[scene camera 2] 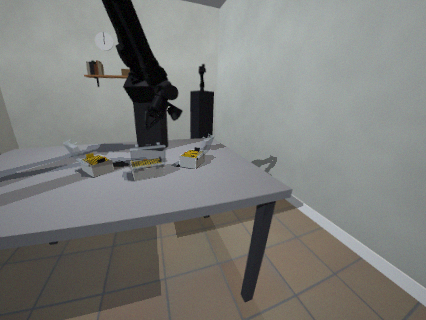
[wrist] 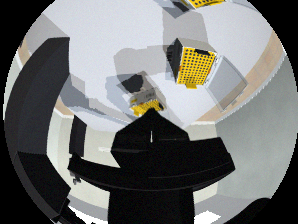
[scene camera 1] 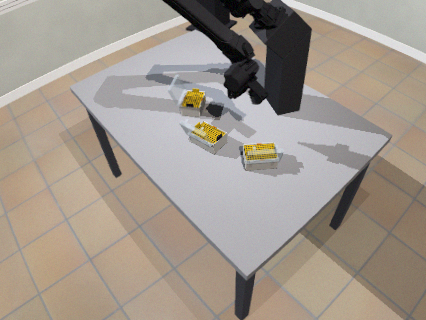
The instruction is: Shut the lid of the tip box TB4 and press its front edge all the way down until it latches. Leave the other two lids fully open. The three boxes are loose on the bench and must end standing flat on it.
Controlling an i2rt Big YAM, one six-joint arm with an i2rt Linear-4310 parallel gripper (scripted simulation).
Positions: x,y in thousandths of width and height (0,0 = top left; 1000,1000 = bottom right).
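Observation:
My gripper (wrist: 508,498), visible. Tip box (wrist: 609,190). Tip box (scene camera 1: 633,492).

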